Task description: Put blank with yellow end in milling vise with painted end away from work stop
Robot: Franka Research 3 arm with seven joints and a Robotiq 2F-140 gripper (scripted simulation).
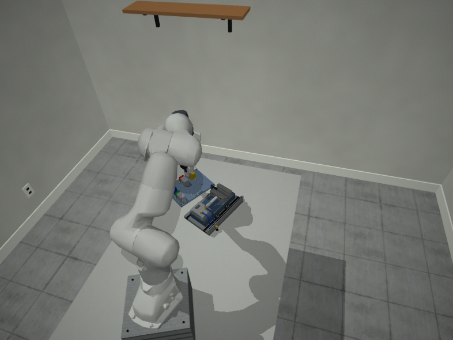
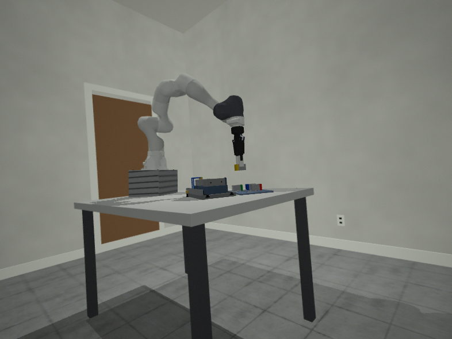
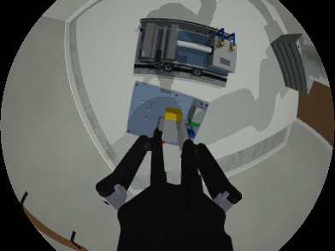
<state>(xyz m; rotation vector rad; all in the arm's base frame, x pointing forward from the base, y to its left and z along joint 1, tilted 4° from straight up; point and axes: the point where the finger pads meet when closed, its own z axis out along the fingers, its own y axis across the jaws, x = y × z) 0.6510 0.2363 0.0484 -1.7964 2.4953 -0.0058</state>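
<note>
The work stop rod lies 150 mm to the right of my hand, 100 mm below it and 10 mm ahead of it. The rest, counted from my hand: red-ended blank 160 mm below, 80 mm to the left, 40 mm ahead; green-ended blank 160 mm below, 80 mm behind, 40 mm to the left; yellow-ended blank 40 mm below.
</note>
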